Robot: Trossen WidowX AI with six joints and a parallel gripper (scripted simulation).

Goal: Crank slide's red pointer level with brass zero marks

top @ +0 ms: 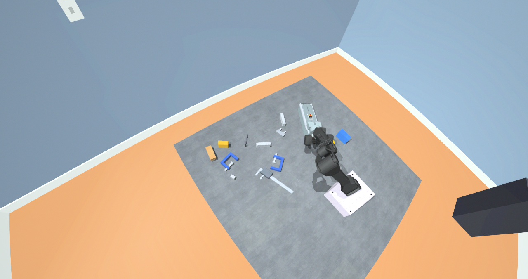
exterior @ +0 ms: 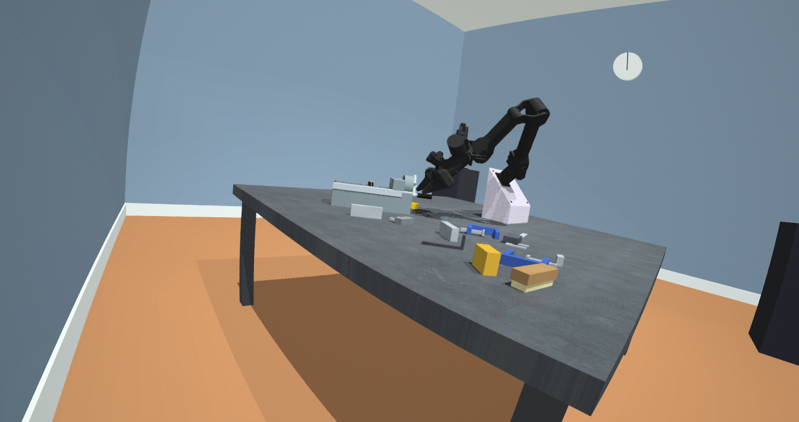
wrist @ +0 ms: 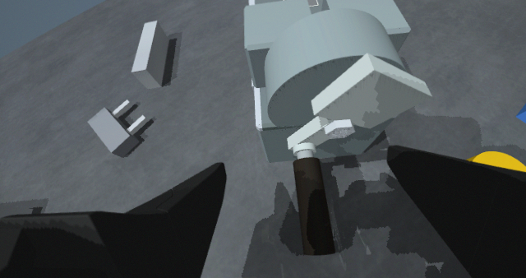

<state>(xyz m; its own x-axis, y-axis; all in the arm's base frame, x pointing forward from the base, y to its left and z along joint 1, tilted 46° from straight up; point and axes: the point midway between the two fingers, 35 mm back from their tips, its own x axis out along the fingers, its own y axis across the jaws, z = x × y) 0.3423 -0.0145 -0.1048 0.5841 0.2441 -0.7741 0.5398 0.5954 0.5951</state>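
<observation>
Right now my gripper tip is 2 cm past the dark handle, 1 cm to the right of it and 1 cm above it. Round my gripper tip: red pointer: 13 cm ahead, 11 cm to the right; then yellow round piece: 12 cm to the right, 10 cm behind, 7 cm below; then pronged grey block: 17 cm ahead, 12 cm to the left, 7 cm below.
</observation>
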